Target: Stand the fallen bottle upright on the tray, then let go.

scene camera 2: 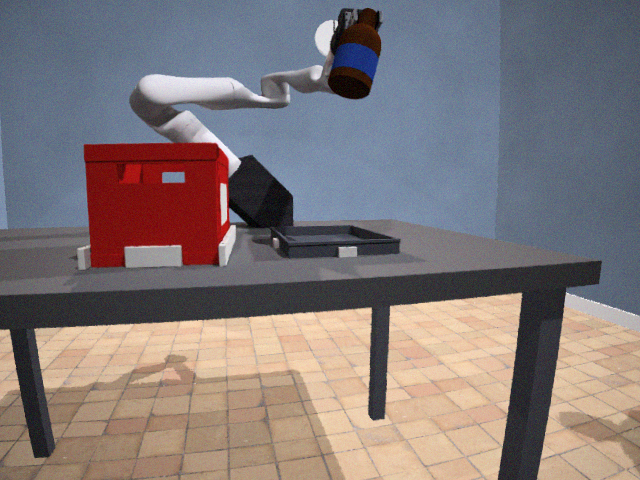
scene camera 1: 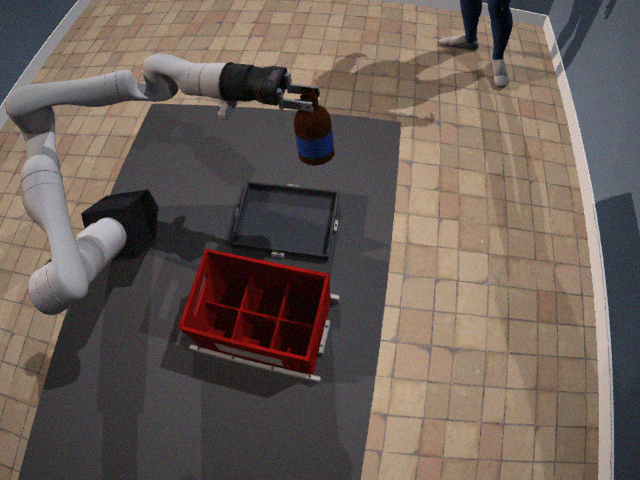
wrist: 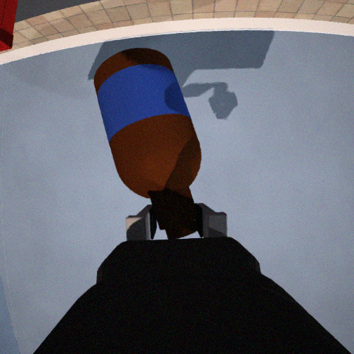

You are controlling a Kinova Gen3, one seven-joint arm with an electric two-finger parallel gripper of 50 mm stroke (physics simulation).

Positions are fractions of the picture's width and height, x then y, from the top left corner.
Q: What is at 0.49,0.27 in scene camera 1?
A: A brown bottle.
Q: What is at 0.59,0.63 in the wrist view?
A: My gripper.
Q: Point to a red crate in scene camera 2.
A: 0.20,0.43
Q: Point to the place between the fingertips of my gripper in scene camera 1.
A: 0.49,0.21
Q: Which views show the dark tray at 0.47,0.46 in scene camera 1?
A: Scene camera 2 and scene camera 1 only.
